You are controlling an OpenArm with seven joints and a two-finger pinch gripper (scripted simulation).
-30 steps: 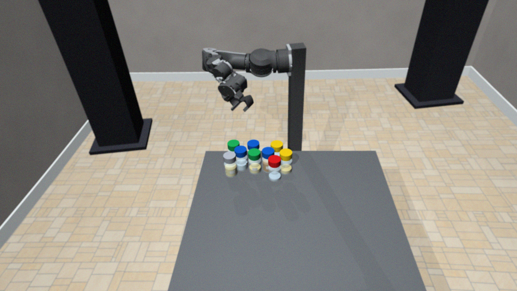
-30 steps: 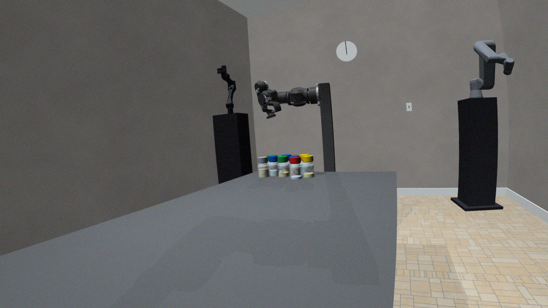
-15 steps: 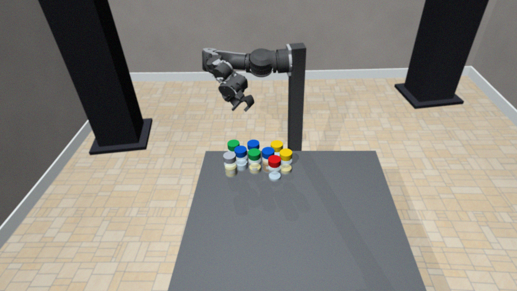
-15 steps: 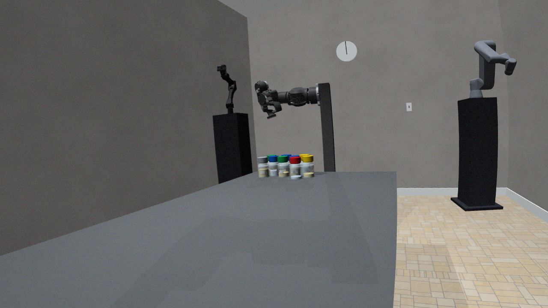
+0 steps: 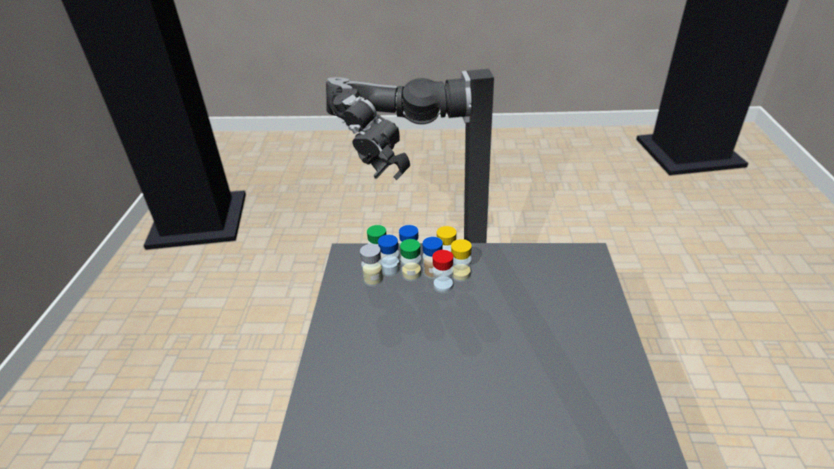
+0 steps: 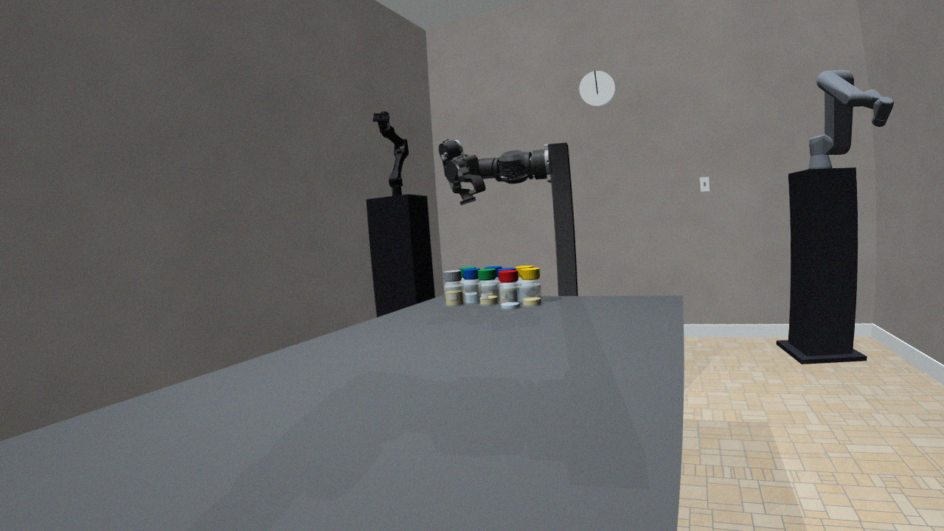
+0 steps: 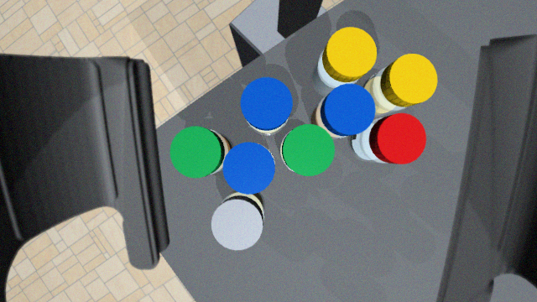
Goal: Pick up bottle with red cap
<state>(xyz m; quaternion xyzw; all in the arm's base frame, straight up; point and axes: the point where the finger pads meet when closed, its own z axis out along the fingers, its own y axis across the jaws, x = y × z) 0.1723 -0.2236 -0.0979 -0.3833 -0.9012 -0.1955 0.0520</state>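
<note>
Now: the yellow-capped bottle 5 cm ahead of my hand, 17 cm to the left of it and 28 cm below it. Round my hand: green-capped bottle 2 cm ahead, 3 cm to the left, 27 cm below.
</note>
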